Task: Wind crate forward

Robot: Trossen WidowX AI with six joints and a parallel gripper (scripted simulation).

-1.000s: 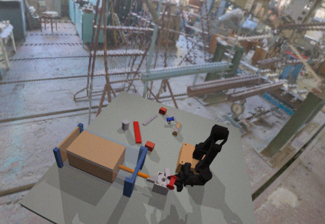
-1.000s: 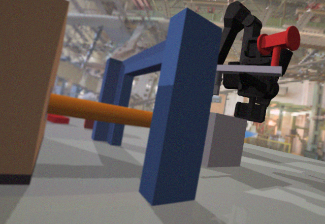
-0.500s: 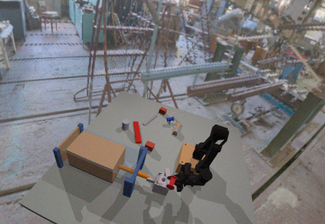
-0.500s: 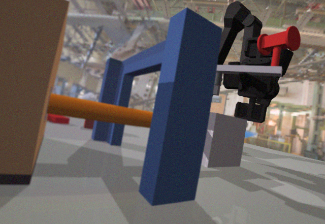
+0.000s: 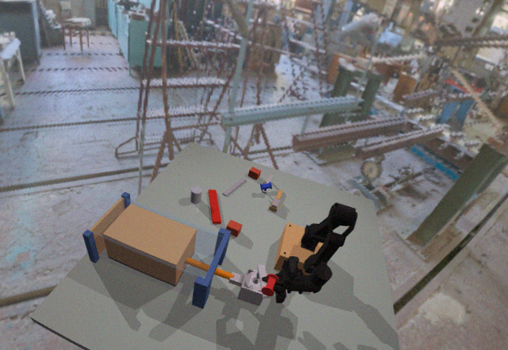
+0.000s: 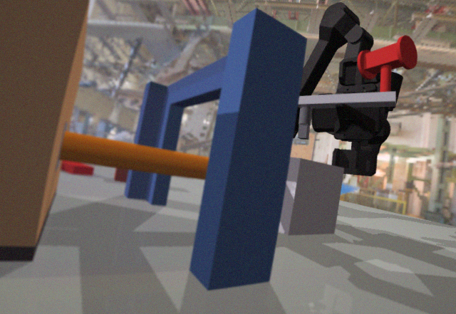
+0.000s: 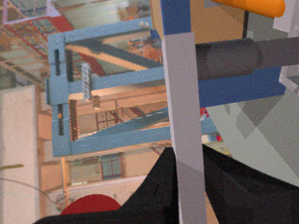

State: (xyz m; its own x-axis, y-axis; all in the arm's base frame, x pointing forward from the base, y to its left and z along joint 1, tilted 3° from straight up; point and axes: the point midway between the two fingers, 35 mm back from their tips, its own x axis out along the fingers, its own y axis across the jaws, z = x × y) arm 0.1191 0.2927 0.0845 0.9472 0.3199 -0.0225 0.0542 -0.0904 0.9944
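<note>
Now: gripper tip 60 mm to the left of the grey winch and 140 mm above it. Also, from my gripper tip: winch handle with red knob 10 mm behind, 10 mm to the left, 10 mm above; blue steel frame 170 mm ahead, 40 mm to the right, 70 mm below; red bar 340 mm ahead, 420 mm to the right, 170 mm below.
</note>
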